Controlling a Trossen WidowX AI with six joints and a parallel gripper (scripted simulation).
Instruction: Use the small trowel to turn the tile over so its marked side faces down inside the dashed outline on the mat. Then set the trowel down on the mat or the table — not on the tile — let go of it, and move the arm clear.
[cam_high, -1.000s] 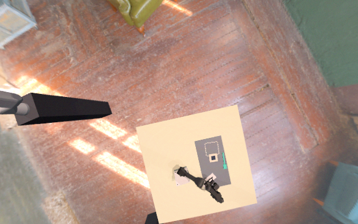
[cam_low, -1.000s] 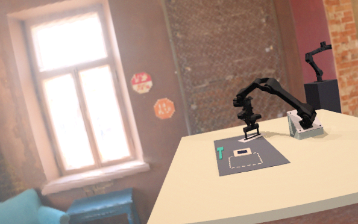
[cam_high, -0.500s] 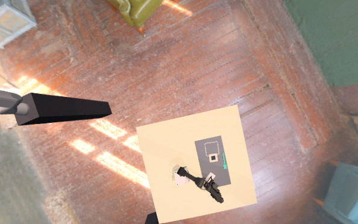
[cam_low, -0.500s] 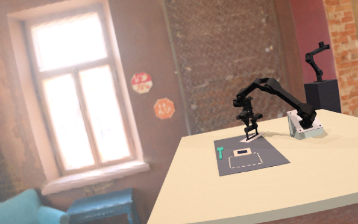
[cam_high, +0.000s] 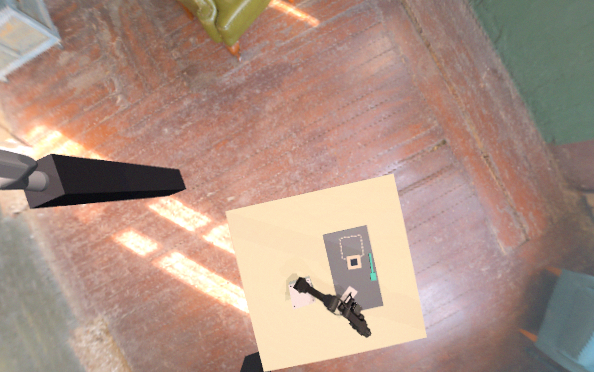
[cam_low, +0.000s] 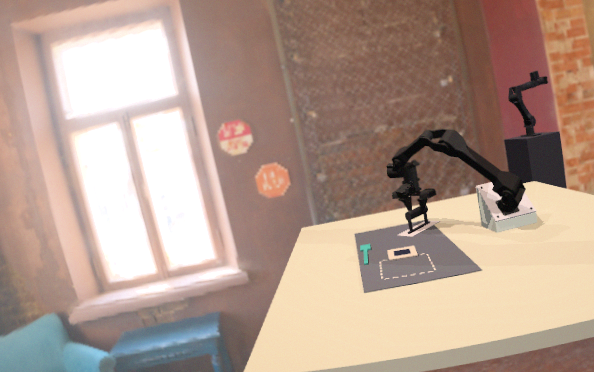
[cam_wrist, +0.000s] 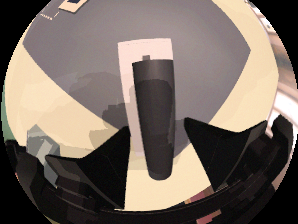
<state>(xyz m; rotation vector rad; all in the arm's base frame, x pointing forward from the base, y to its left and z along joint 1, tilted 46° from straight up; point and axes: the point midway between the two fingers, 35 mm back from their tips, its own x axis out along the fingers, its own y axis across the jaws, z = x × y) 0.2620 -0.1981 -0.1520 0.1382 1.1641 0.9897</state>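
Right now my gripper tip is 20 mm short of the trowel, 10 mm to the right of it and 30 mm above it. From my gripper tip the other things lie so: teal t-shaped piece 270 mm ahead, 150 mm to the left, 60 mm below; cream tile 160 mm ahead, 250 mm to the left, 60 mm below; grey mat 130 mm ahead, 190 mm to the left, 80 mm below.
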